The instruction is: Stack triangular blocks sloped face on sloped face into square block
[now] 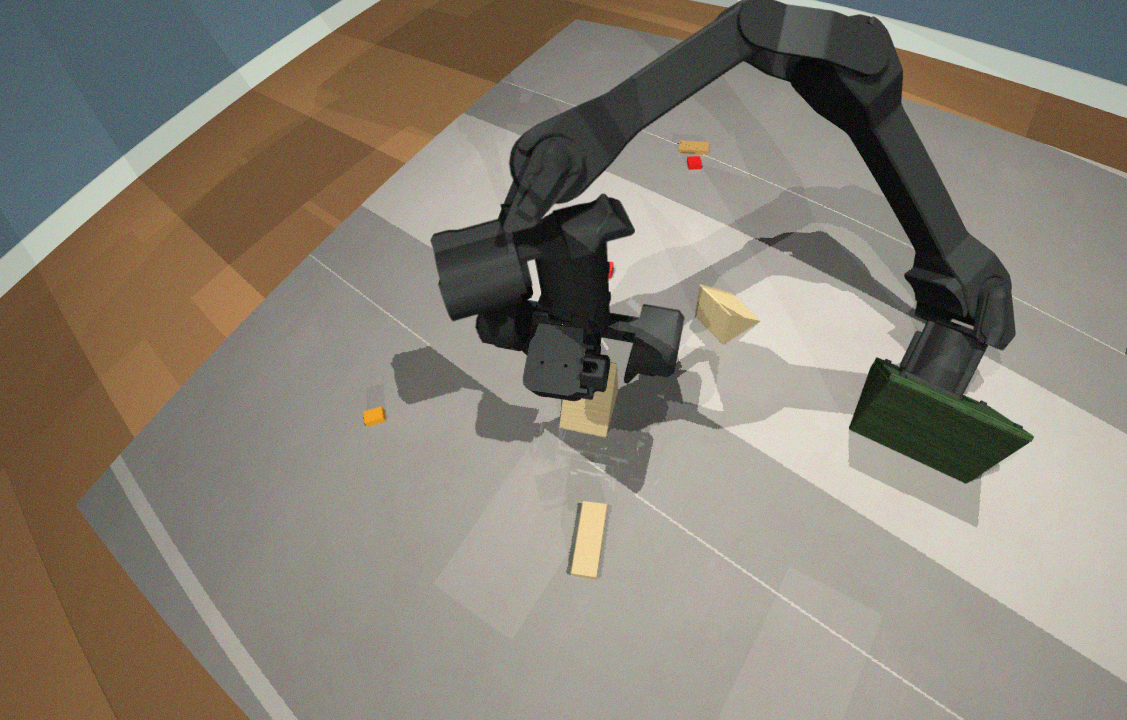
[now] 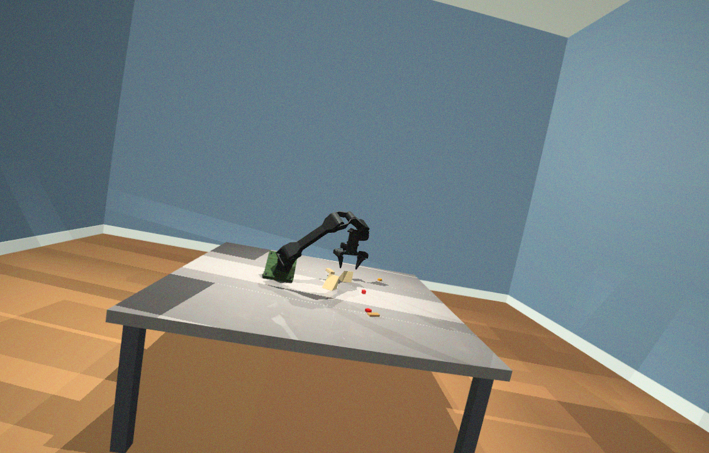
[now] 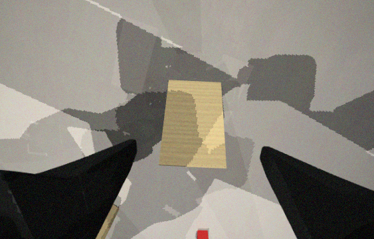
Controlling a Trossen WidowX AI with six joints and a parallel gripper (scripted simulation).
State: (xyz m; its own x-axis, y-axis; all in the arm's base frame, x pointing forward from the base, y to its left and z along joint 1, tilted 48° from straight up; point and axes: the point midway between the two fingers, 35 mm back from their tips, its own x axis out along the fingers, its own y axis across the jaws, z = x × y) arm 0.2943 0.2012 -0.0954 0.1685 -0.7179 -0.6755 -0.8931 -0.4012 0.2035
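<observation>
Right now my gripper tip is 120 mm to the right of the pale yellow flat bar, 100 mm past it and 60 mm above it. Round my gripper tip: red cube 170 mm to the right, 100 mm ahead, 60 mm below; then small orange block 190 mm ahead, 180 mm to the left, 70 mm below.
</observation>
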